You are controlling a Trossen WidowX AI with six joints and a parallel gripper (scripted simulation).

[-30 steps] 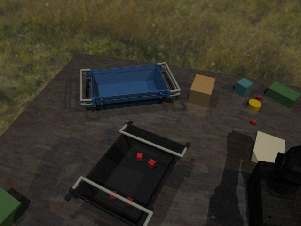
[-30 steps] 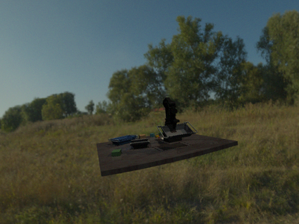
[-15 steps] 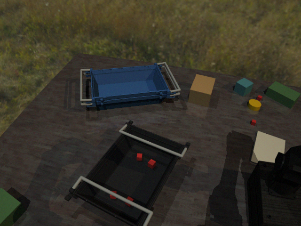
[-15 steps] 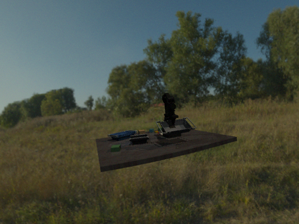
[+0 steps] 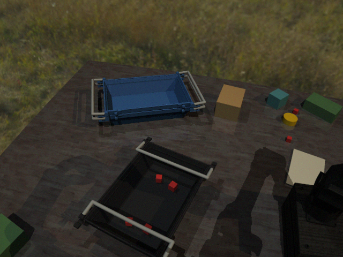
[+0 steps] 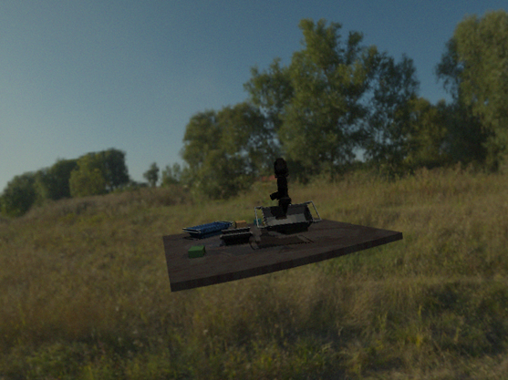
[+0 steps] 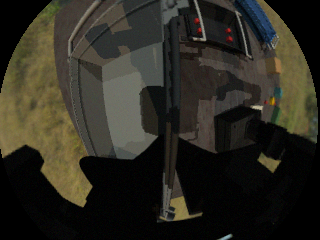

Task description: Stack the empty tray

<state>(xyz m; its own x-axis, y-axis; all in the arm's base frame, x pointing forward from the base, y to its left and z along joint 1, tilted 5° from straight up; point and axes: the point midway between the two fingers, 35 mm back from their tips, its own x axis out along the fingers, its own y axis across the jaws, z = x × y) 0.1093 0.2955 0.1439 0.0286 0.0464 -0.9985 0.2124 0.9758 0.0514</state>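
The grey tray is 2 cm ahead of my gripper tip, 8 cm to the left of it and 1 cm below it. From my gripper tip the other things lie so: yellow disc (9 cm behind, 74 cm to the right, 17 cm below); then tan block (13 cm ahead, 73 cm to the right, 15 cm below); then cream block (13 cm behind, 51 cm to the right, 18 cm below).
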